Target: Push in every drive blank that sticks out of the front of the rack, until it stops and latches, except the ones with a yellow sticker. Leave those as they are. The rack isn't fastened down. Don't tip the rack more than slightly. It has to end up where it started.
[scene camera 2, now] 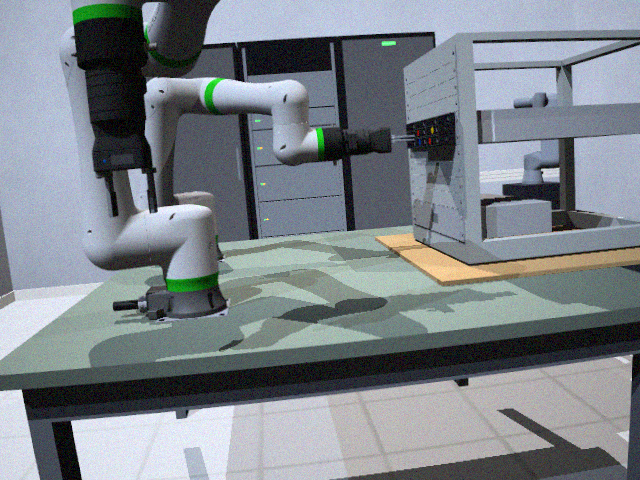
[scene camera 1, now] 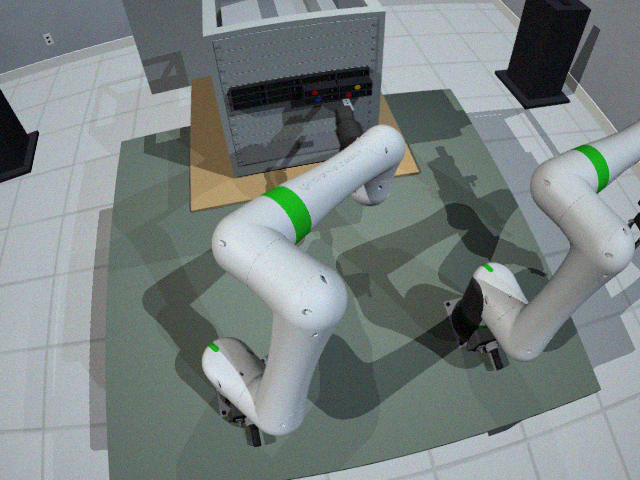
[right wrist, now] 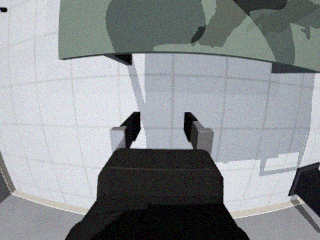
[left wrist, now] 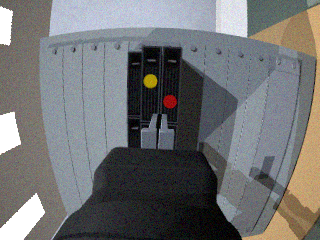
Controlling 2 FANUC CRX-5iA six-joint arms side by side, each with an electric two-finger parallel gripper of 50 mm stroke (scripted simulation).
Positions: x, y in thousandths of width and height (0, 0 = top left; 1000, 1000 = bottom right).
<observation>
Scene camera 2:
left gripper: 646, 286
right gripper: 209, 447
grey rack: 720, 470
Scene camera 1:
grey rack: 446, 280
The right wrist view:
right gripper: 508, 506
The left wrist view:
left gripper: 498, 515
grey rack: 758, 431
yellow-stickered blank: 470, 406
red-stickered blank: 536, 315
</observation>
